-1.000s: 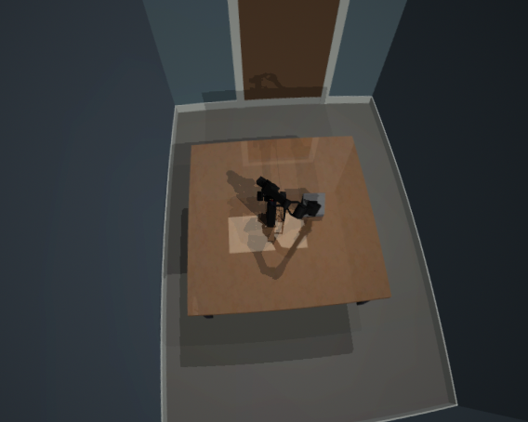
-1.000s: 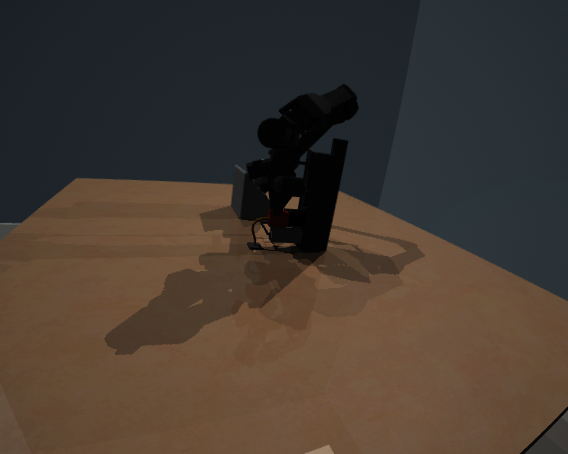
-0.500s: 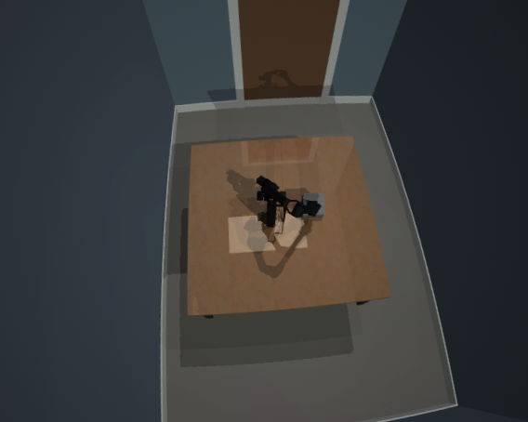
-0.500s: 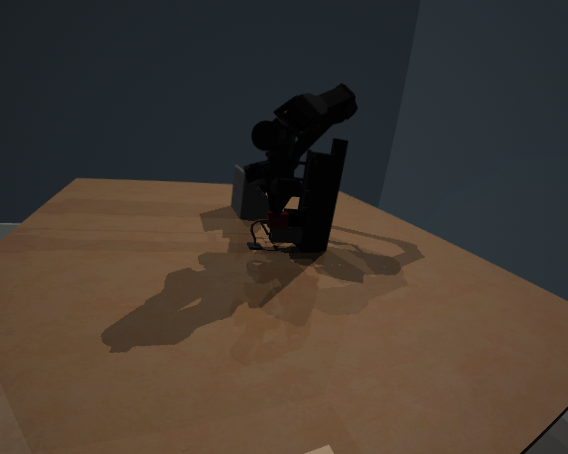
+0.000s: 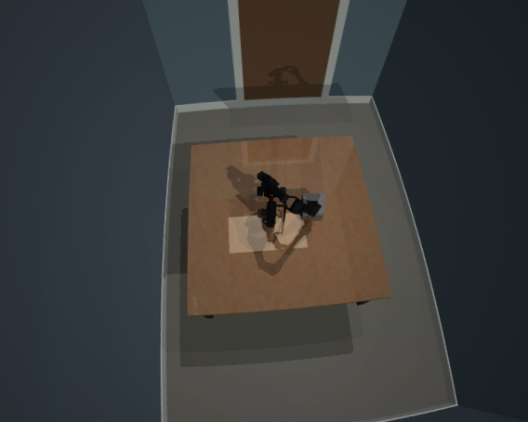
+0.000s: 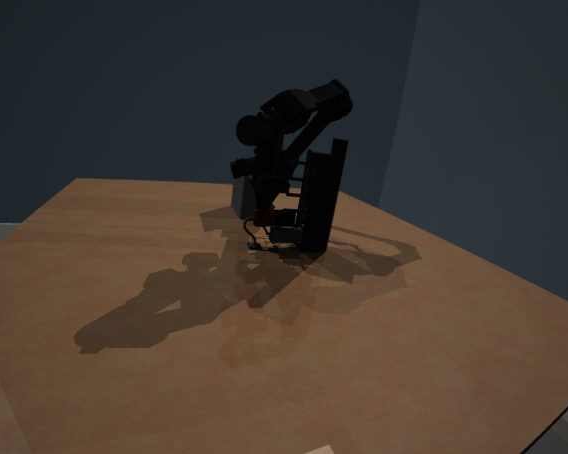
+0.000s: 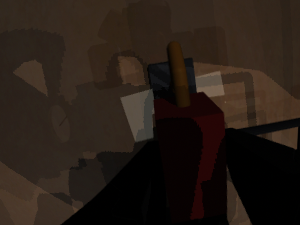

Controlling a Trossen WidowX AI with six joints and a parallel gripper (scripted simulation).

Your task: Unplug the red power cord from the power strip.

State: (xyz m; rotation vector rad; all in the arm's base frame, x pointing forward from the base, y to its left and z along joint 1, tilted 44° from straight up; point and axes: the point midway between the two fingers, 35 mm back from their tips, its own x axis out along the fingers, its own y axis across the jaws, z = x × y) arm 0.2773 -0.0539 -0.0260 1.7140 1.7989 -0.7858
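Now: the red plug 30 mm to the left of my gripper tip.
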